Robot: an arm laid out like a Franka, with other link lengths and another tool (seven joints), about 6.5 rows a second.
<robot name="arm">
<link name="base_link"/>
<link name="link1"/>
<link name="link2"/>
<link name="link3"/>
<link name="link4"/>
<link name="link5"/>
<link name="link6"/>
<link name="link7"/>
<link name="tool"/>
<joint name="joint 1" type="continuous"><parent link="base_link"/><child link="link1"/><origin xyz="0.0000 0.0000 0.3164"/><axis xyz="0 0 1"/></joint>
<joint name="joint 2" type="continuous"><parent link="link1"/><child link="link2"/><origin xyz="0.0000 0.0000 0.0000"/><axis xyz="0 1 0"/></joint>
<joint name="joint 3" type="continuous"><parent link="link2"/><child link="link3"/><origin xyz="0.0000 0.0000 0.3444"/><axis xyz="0 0 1"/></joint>
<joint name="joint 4" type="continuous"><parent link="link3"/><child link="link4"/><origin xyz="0.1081 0.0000 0.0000"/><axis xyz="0 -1 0"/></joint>
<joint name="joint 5" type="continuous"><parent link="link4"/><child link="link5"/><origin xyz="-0.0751 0.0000 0.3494"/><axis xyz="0 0 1"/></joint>
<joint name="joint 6" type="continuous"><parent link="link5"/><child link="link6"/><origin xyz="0.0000 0.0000 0.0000"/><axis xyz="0 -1 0"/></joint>
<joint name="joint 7" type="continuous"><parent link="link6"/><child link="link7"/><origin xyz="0.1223 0.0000 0.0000"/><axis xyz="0 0 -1"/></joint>
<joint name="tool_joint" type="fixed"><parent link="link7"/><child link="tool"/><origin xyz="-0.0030 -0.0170 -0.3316" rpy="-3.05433 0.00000 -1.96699"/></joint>
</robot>
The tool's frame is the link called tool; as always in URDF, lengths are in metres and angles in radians. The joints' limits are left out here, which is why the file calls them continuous.
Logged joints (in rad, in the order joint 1, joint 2, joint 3, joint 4, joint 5, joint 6, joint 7), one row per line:
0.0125, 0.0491, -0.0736, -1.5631, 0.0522, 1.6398, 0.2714
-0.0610, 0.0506, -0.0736, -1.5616, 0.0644, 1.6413, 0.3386
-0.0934, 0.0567, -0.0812, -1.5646, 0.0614, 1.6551, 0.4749
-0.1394, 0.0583, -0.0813, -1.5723, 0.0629, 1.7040, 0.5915
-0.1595, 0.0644, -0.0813, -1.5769, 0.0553, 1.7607, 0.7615
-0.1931, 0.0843, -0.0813, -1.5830, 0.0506, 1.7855, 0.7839
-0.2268, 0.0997, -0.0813, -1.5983, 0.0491, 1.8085, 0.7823
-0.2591, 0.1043, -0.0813, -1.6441, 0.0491, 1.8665, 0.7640
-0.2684, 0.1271, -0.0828, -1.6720, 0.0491, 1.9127, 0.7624
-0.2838, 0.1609, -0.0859, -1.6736, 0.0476, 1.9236, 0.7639
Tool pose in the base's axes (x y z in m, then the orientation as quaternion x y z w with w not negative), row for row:
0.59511, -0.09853, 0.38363, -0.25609, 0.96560, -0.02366, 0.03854
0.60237, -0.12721, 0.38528, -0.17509, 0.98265, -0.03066, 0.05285
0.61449, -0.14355, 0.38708, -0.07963, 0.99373, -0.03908, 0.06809
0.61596, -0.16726, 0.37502, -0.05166, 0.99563, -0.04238, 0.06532
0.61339, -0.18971, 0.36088, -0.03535, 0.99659, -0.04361, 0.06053
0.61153, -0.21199, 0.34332, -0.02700, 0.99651, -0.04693, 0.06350
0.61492, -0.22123, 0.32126, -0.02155, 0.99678, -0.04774, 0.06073
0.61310, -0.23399, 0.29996, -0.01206, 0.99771, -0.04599, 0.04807
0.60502, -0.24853, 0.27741, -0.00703, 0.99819, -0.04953, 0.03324
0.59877, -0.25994, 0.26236, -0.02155, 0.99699, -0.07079, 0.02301
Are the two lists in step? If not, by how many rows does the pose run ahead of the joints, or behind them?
The pose runs 2 rows ahead of the joints: the pose in row i belongs to the joints in row i + 2.
